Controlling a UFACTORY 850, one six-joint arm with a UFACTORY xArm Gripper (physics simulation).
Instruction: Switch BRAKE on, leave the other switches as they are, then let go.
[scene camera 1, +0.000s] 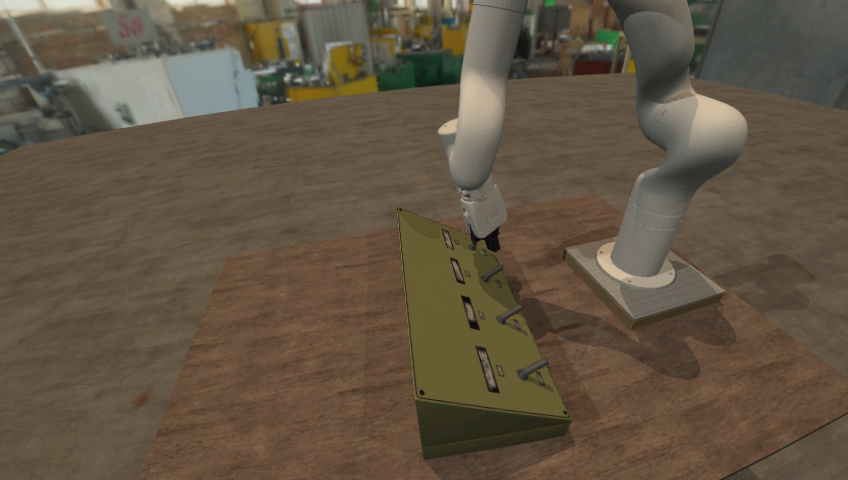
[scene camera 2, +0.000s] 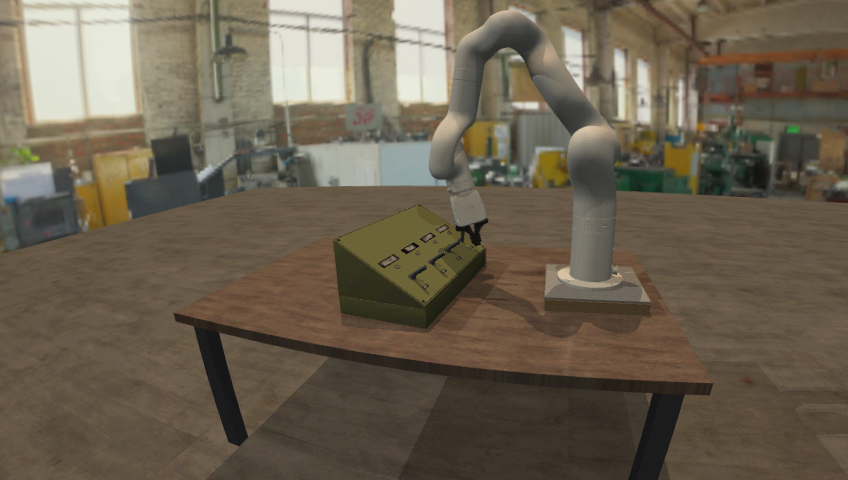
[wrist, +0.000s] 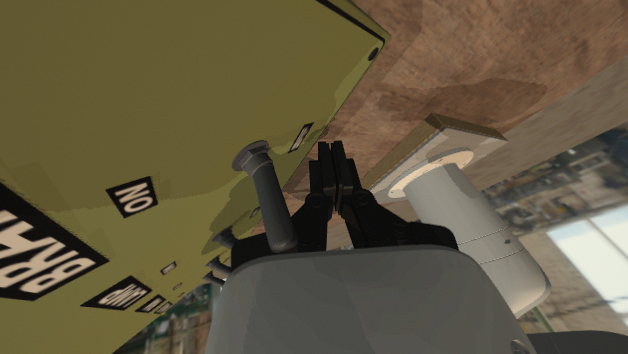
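Observation:
The olive switch panel (scene camera 1: 437, 333) (scene camera 2: 371, 282) (wrist: 125, 90) slopes down toward the arm's base. The BRAKE switch lever (scene camera 1: 473, 244) (wrist: 272, 210) is at its far end, partly hidden by the fingers in scene camera 1. In the wrist view its collar sits between the ON label (wrist: 132, 196) and the OFF label (wrist: 301, 137), and the lever sticks out from the panel. The BRAKE nameplate (scene camera 1: 447, 239) (scene camera 2: 442, 228) (wrist: 47, 262) is partly cut off in the wrist view. My gripper (scene camera 1: 493, 246) (scene camera 2: 477, 242) (wrist: 328, 156) is shut and empty, low beside the lever on its OFF side. Contact cannot be told.
Three other levers (scene camera 1: 492, 273) (scene camera 1: 509, 314) (scene camera 1: 532, 368) stand in a row toward the near end, leaning to the panel's lower edge. The arm's base plate (scene camera 1: 636, 303) (scene camera 2: 565, 291) is on the wooden table (scene camera 1: 285, 356) (scene camera 2: 505, 350), right of the panel.

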